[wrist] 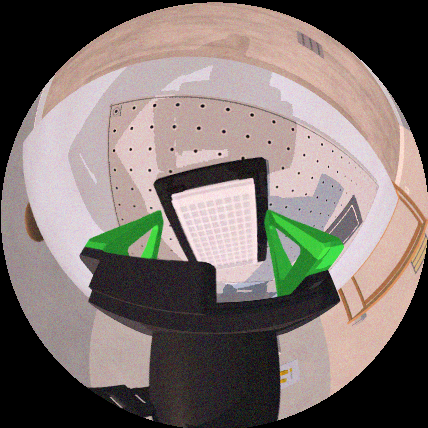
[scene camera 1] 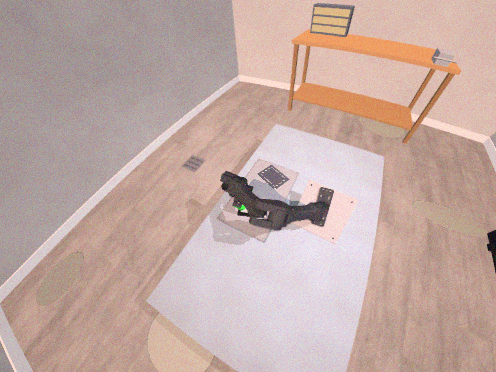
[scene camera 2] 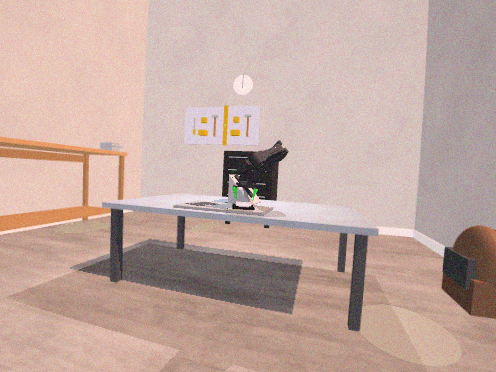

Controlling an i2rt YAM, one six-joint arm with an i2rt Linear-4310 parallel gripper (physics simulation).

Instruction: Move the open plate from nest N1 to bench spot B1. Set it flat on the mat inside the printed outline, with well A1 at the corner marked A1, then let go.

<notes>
My gripper is open, holding nothing. Also in view: a well plate. Also in view: a black pad and a dark grey printed square.
</notes>
